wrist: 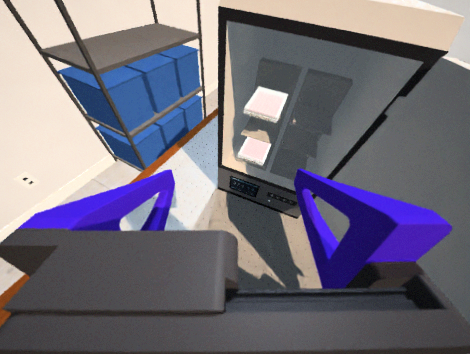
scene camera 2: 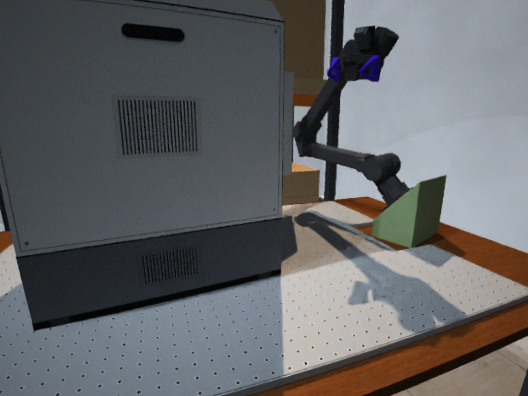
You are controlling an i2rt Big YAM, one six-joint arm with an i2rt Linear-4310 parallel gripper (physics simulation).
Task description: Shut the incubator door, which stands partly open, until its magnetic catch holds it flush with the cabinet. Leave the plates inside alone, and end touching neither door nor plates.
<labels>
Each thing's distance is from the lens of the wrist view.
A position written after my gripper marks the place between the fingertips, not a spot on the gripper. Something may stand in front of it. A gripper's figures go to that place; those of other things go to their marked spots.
my gripper (wrist: 234, 176): 13 cm
plate (wrist: 265, 102): 48 cm
incubator (wrist: 394, 133): 37 cm
The marked spots on the incubator and the plate are 27 cm apart.
</labels>
